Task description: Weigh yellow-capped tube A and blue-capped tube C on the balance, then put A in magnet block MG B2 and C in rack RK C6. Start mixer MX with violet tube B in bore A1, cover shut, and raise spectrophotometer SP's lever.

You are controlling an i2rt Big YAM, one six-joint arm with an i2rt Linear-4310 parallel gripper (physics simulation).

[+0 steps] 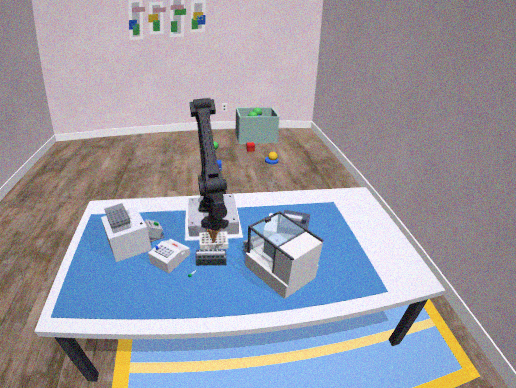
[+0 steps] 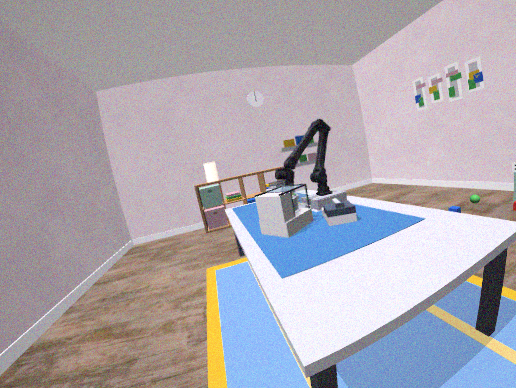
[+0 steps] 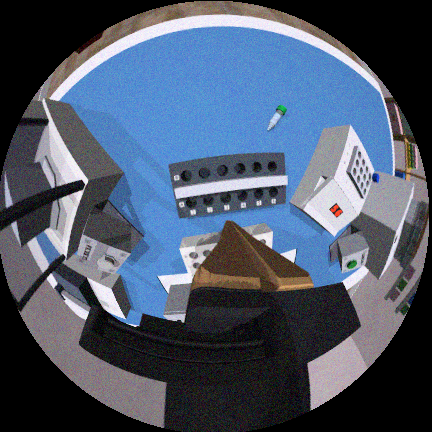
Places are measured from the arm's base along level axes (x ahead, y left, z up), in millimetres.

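Where they show: gripper, fingertip midpoint: [image 1: 213,242] [image 3: 227,226]; arm's base, origin of the base link: [image 2: 324,194].
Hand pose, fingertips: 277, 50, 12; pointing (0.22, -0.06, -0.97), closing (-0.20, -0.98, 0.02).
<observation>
Things, the pixels of their top centre, and the offset from my fingertips, as dx, dy, dz. "spot": a spot on its surface instead. Level surfaces: height alone.
- white tube rack, middle of its top: [image 3: 229,265] [image 1: 213,238] -86, -15, -49
- dark magnet block, middle of its top: [image 3: 234,184] [image 1: 210,252] +30, -11, -31
- glass-walled balance, middle of its top: [image 1: 277,225] [image 2: 285,185] +45, +255, +143
- blue cap, middle of its top: [image 3: 377,178] [image 1: 156,246] +70, -234, +8
- white device with a bore grid, middle of its top: [image 3: 357,189] [image 1: 168,246] +43, -192, -9
- green-capped tube, middle of its top: [image 3: 278,116] [image 1: 192,271] +122, -76, -65
- blue mat, its level: dz -79
- small unit with a green button, surface spot: [image 3: 352,252] [image 1: 157,229] spot: -81, -277, -19
- dark-topped device, middle of its top: [image 3: 77,307] [image 1: 288,214] [image 2: 335,199] -199, +321, +23
My gripper [image 1: 213,240] [image 3: 227,226] is shut, with nothing seen between its fingertips, low over the white tube rack [image 1: 204,245] [image 3: 187,247]. The fingers cover much of the rack; the yellow-capped and violet tubes do not show. The dark magnet block [image 1: 211,259] [image 3: 230,183] lies beyond the rack, with rows A and B of bores. The glass-walled balance [image 1: 306,260] [image 2: 272,212] [image 3: 97,145] stands on one side. A blue cap [image 1: 156,248] [image 3: 375,177] shows at the edge of the white device with a bore grid [image 1: 170,262] [image 3: 316,175]. Which device is mixer or spectrophotometer I cannot tell.
A green-capped tube [image 1: 190,274] [image 3: 277,117] lies on the blue mat [image 1: 225,295] [image 3: 200,80]. A tall white box [image 1: 129,245] [image 3: 382,215] and a small unit with a green button [image 1: 154,229] [image 3: 352,252] stand beside the bore-grid device. A dark-topped device [image 1: 300,218] [image 2: 340,212] stands near the balance.
</observation>
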